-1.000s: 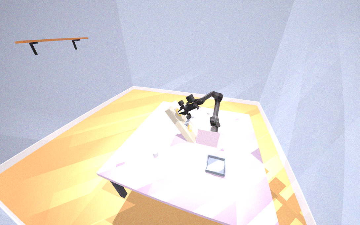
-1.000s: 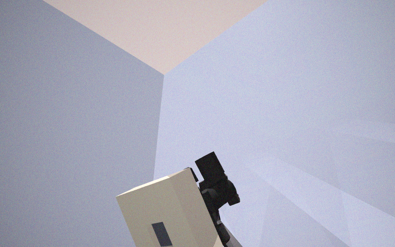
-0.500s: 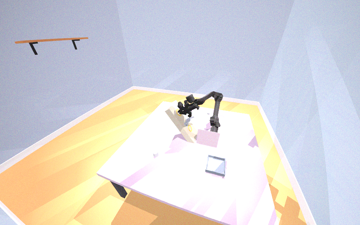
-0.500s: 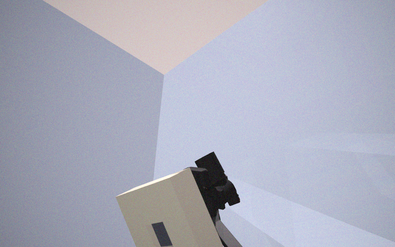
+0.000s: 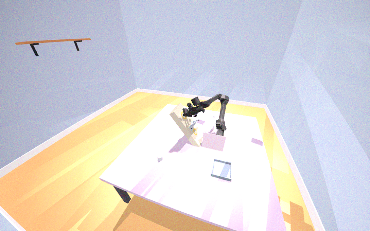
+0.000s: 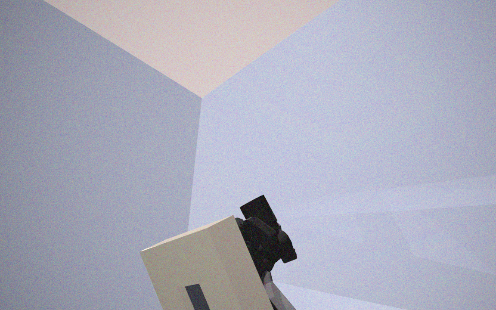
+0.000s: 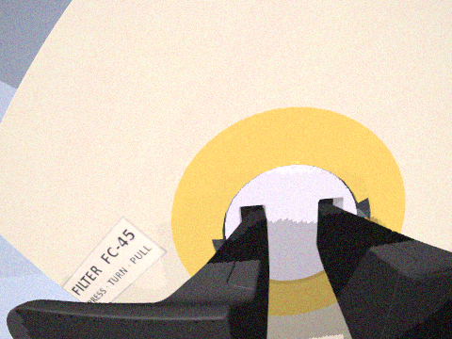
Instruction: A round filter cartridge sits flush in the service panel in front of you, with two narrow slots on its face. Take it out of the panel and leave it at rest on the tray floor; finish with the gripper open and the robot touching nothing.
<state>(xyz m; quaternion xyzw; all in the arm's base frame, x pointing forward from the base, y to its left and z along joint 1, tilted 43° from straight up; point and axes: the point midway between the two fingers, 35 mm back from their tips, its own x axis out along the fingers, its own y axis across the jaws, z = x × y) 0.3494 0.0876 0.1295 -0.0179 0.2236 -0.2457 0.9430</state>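
Now: gripper tip 400 mm past the grey-rimmed tray, 310 mm to the right of it and 260 mm above it. Round my gripper tip: round filter cartridge (10 mm below, 10 mm ahead).
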